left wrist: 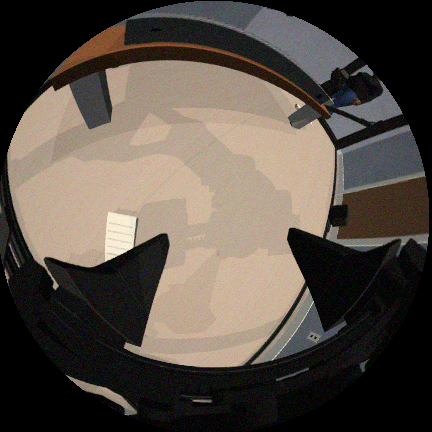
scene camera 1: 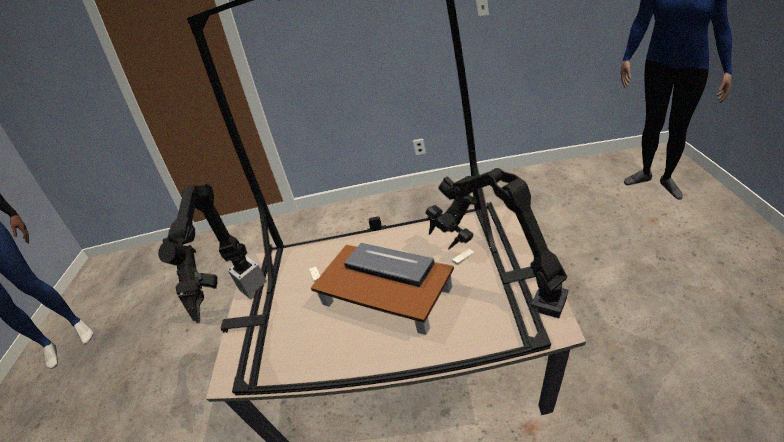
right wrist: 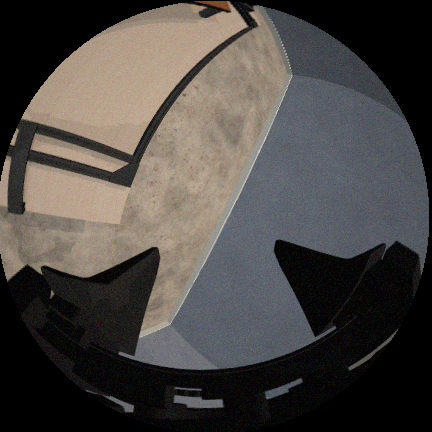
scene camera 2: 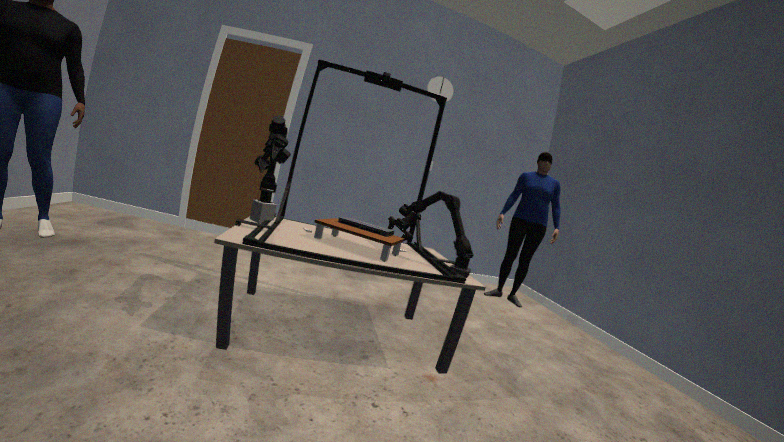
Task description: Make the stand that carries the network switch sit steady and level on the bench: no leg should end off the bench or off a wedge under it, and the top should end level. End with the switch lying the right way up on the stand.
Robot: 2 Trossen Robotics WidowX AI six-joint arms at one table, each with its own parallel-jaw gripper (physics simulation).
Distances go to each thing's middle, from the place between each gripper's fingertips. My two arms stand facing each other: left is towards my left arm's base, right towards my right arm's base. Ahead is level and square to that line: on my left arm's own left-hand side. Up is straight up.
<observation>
I see my left gripper 190 mm short of the network switch (scene camera 1: 412, 269), 130 mm to the left of it and 60 mm below it. Round my left hand: stand (scene camera 1: 415, 303) 240 mm ahead, 150 mm to the right.
The stand lies 440 mm behind my right hand, 370 mm to the left of it and 270 mm below it. The rest, counted from my right hand: network switch: 490 mm behind, 380 mm to the left, 210 mm below.
</observation>
